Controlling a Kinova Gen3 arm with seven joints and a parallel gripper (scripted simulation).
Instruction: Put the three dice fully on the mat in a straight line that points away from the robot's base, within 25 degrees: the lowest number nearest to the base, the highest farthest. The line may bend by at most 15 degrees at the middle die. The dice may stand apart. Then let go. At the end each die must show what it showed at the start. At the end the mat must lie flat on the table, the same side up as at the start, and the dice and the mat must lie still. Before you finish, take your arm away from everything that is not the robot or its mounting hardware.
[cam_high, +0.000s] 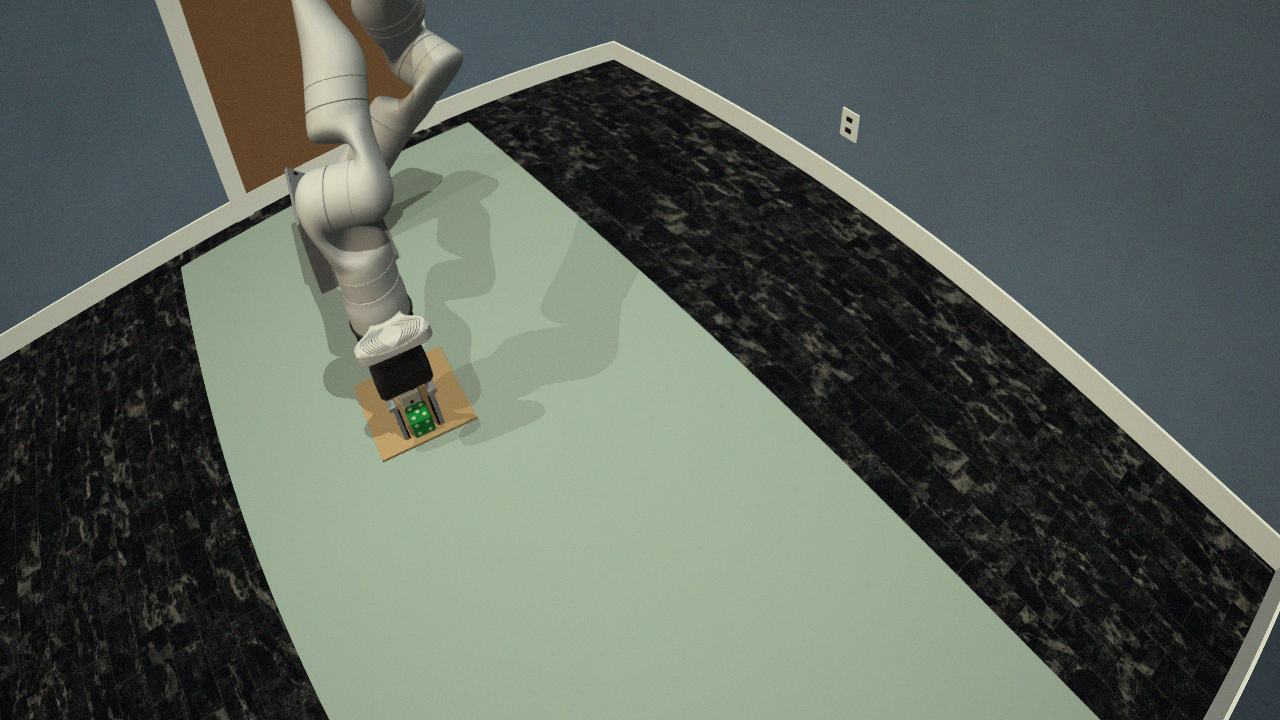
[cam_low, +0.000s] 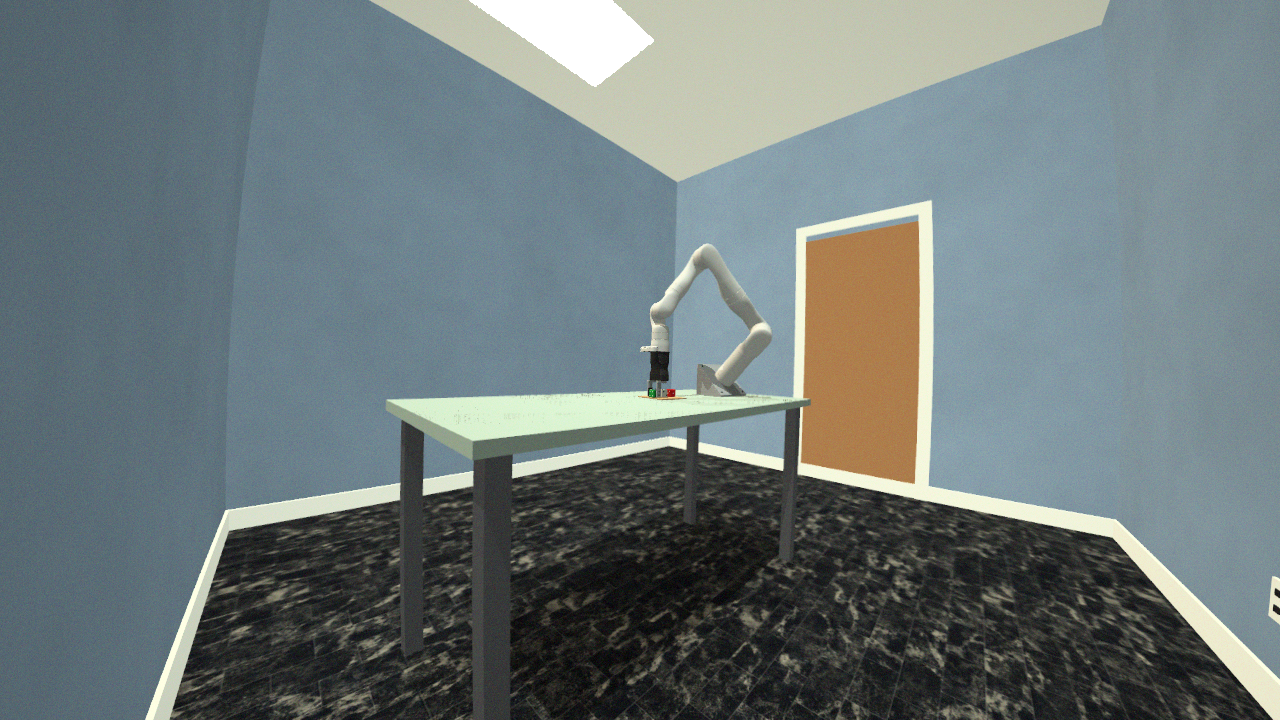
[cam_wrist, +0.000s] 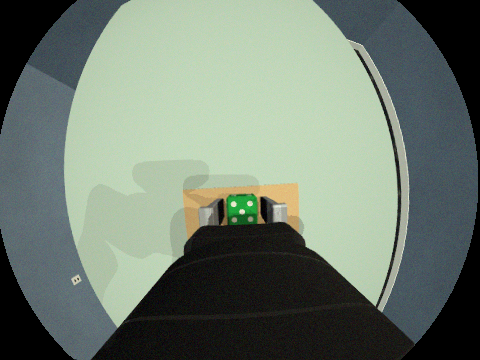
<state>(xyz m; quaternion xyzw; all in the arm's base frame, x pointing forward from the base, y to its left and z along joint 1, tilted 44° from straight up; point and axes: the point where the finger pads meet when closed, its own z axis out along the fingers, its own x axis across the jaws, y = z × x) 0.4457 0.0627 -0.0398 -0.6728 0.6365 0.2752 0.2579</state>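
The green die lies right at my hand. From my hand the other things lie so: tan mat (5 cm behind, 2 cm below); then red die (9 cm behind); then white die (5 cm behind).
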